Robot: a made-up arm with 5 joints. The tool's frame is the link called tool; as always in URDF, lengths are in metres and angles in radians. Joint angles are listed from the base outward.
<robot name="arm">
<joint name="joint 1" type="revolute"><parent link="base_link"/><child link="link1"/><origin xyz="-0.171 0.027 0.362" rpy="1.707 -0.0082 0.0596"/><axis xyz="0 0 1"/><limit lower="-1.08" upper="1.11"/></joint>
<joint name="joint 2" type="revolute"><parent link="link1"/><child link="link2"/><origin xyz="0.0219 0.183 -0.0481" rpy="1.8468 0.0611 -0.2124"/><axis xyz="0 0 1"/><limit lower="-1.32" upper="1.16"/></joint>
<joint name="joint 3" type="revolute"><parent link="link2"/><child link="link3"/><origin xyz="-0.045 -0.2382 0.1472" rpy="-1.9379 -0.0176 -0.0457"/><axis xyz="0 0 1"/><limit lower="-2.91" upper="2.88"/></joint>
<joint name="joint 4" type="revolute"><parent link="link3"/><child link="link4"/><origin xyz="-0.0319 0.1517 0.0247" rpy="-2.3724 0.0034 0.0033"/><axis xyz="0 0 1"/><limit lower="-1.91" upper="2.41"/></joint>
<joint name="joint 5" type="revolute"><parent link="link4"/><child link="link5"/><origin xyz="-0.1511 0.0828 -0.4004" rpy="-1.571 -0.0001 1.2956"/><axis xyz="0 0 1"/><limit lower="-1.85" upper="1.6"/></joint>
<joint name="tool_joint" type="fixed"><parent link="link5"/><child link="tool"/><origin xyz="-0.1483 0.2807 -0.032" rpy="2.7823 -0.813 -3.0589"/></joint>
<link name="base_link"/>
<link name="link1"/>
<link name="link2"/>
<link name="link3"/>
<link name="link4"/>
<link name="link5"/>
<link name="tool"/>
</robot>
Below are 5 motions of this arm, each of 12 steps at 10 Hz.
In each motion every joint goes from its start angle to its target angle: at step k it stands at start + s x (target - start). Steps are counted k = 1, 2, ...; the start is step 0. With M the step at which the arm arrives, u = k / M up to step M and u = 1 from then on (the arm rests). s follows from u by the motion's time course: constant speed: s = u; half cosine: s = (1 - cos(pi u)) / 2; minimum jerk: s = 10 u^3 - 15 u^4 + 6 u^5.
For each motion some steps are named. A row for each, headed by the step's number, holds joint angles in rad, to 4 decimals.
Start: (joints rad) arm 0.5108 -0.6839 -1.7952 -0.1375 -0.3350
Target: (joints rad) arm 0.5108 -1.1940 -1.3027 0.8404 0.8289
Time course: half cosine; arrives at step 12
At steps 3, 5, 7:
3: 0.5108 -0.7586 -1.7231 0.0057 -0.1646
5: 0.5108 -0.8729 -1.6127 0.2249 0.0963
7: 0.5108 -1.0050 -1.4852 0.4780 0.3976

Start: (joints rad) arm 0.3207 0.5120 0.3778 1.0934 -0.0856
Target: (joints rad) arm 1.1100 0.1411 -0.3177 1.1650 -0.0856
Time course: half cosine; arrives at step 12
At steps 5, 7, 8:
5: 0.6132 0.3745 0.1201 1.1199 -0.0856
7: 0.8175 0.2786 -0.0600 1.1385 -0.0856
8: 0.9127 0.2338 -0.1438 1.1471 -0.0856

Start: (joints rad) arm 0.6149 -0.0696 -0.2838 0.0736 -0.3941
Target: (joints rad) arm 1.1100 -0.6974 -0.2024 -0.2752 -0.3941
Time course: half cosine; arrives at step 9
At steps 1, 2, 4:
1: 0.6298 -0.0885 -0.2813 0.0631 -0.3941
2: 0.6728 -0.1430 -0.2743 0.0328 -0.3941
4: 0.8195 -0.3290 -0.2502 -0.0705 -0.3941

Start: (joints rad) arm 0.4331 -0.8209 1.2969 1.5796 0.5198
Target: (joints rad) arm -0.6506 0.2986 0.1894 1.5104 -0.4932
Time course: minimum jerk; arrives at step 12
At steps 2, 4, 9, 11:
2: 0.3946 -0.7812 1.2576 1.5771 0.4838
4: 0.2057 -0.5859 1.0645 1.5651 0.3072
9: -0.5384 0.1827 0.3040 1.5176 -0.3883
11: -0.6451 0.2929 0.1950 1.5108 -0.4880

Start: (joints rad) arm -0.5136 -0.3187 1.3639 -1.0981 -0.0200
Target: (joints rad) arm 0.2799 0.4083 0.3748 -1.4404 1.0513
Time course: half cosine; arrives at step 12
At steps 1, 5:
1: -0.5001 -0.3063 1.3470 -1.1039 -0.0017
5: -0.2195 -0.0493 0.9973 -1.2250 0.3770

